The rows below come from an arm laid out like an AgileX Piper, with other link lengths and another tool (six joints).
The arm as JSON. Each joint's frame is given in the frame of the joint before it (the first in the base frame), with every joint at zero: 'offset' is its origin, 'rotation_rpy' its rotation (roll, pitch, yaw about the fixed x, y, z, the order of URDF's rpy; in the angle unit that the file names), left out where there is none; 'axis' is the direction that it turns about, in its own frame. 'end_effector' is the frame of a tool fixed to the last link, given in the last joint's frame.
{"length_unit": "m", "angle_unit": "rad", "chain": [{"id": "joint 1", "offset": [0.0, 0.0, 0.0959], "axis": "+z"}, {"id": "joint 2", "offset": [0.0, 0.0, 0.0], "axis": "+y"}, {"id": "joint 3", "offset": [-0.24, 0.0, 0.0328], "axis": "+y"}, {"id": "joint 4", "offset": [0.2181, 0.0, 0.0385], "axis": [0.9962, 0.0, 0.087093]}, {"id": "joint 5", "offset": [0.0, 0.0, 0.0], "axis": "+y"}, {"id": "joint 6", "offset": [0.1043, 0.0, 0.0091], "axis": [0.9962, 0.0, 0.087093]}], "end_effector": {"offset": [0.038, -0.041, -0.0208], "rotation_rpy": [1.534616, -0.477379, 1.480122]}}
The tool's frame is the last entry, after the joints.
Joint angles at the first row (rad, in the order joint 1, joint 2, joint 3, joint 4, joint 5, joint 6):
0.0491 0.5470 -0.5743 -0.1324 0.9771 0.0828
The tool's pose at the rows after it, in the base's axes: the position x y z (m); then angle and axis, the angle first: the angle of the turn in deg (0 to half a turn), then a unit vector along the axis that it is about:
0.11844 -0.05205 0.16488 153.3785 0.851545 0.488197 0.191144
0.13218 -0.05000 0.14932 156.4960 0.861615 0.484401 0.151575
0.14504 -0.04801 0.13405 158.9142 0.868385 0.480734 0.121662
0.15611 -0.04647 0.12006 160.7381 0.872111 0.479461 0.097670
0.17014 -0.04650 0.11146 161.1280 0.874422 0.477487 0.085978
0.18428 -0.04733 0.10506 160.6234 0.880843 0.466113 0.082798
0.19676 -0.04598 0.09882 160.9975 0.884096 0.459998 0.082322
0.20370 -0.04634 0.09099 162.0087 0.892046 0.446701 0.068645
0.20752 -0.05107 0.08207 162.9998 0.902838 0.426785 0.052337
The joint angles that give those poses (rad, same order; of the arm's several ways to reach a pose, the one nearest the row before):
0.0490 0.6984 -0.5858 -0.1585 0.9328 0.1247
0.0491 0.8406 -0.5880 -0.1585 0.8886 0.1606
0.0490 0.9701 -0.5921 -0.1584 0.8360 0.1902
0.0491 1.0832 -0.5994 -0.1594 0.7875 0.2101
0.0481 1.1835 -0.6257 -0.1760 0.7387 0.2340
0.0481 1.2690 -0.6567 -0.2120 0.6893 0.2909
0.0481 1.3419 -0.6890 -0.2181 0.6531 0.3155
0.0406 1.4115 -0.7185 -0.2203 0.6450 0.3458
0.0127 1.4750 -0.7400 -0.2203 0.6371 0.3686

